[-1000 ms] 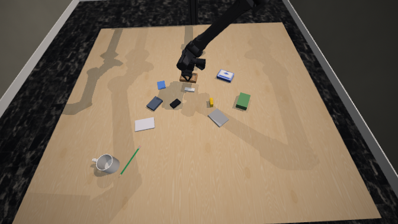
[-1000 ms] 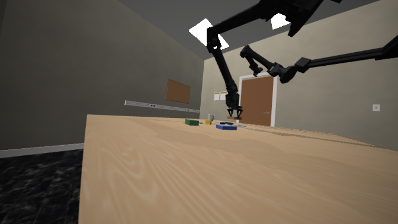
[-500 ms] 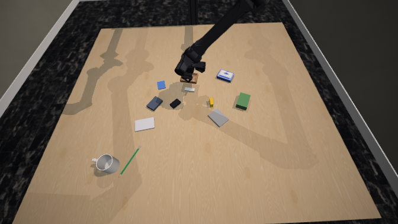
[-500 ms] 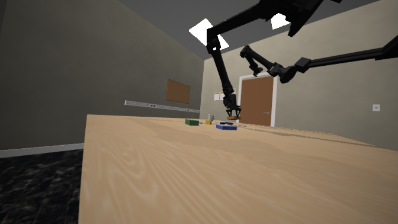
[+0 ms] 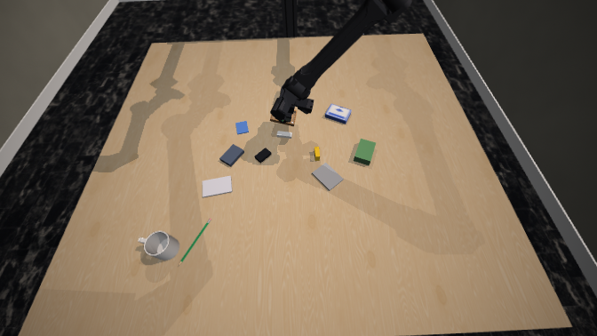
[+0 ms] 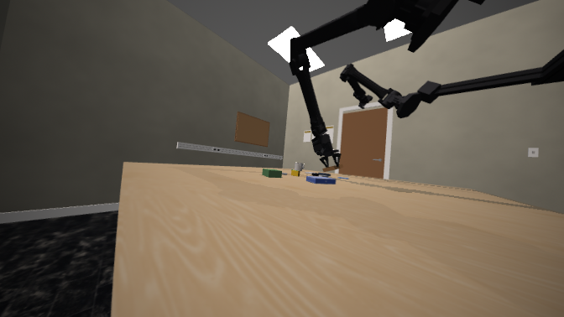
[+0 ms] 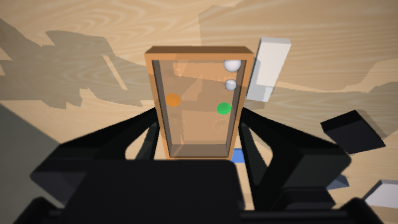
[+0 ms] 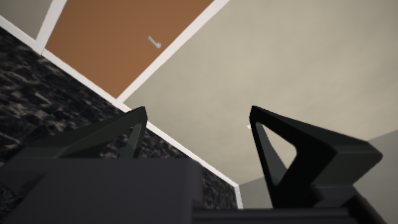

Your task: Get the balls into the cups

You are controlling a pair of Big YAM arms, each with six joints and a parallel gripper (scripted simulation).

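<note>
The white block is 5 cm ahead of my left hand, 1 cm to the right of it and 7 cm below it. Round my left hand: covered wooden puzzle (1 cm below); then black block (15 cm ahead, 11 cm to the right, 7 cm below); then yellow block (19 cm ahead, 12 cm to the left, 6 cm below).
</note>
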